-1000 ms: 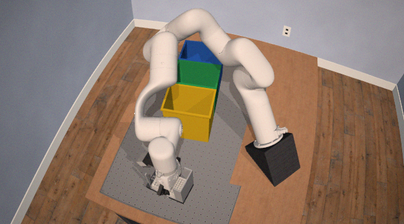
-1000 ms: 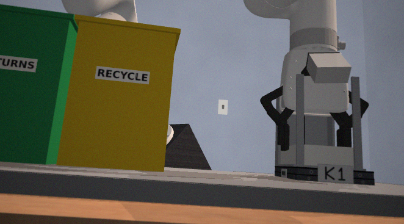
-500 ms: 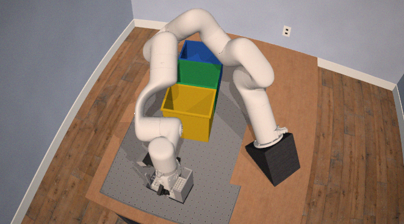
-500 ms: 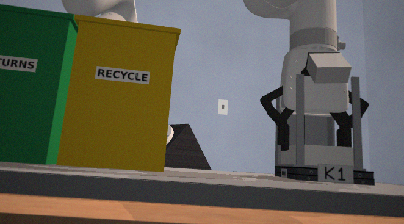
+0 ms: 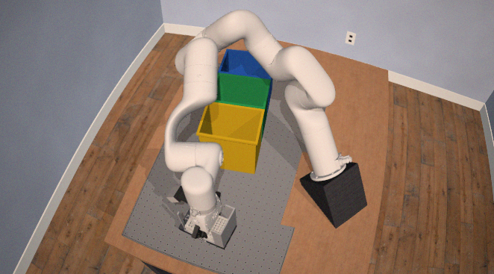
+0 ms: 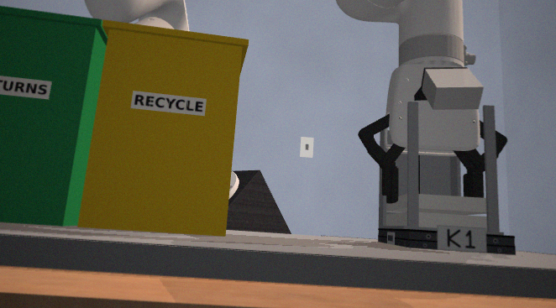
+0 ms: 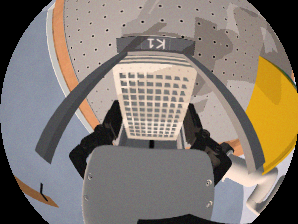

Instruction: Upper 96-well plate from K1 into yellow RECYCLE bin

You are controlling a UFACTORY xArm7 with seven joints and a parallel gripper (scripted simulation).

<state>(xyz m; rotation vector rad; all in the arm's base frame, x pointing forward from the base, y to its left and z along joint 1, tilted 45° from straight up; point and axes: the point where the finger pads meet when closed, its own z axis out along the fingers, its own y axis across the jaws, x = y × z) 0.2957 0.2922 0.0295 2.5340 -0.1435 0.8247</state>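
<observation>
My gripper is now 90 mm short of the K1 sign, 20 mm to the left of it and 40 mm above it. From my hand the other things lie so: green bin: 30 mm behind, 420 mm to the right, 30 mm above; yellow bin: 30 mm behind, 290 mm to the right, 30 mm above; blue bin: 40 mm behind, 550 mm to the right, 30 mm above.
</observation>
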